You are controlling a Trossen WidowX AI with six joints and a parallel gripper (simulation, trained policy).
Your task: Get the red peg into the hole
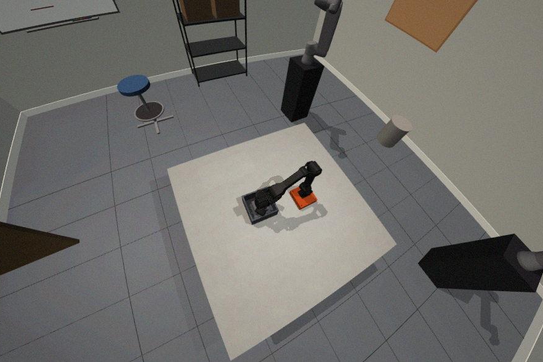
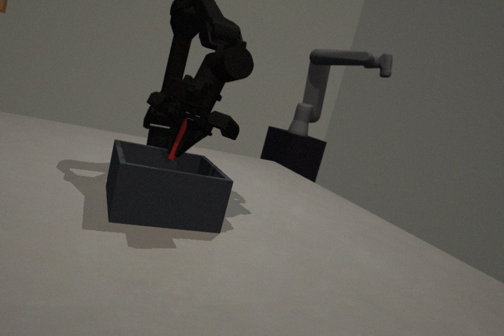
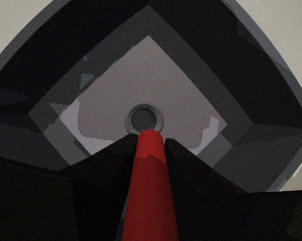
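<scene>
My gripper tip is now 1 cm to the right of the red peg and 3 cm below it. From my gripper tip the other things lie so: dark box 1 cm ahead, 1 cm to the right, 8 cm below; then light grey plate 1 cm ahead, 1 cm to the right, 6 cm below.
</scene>
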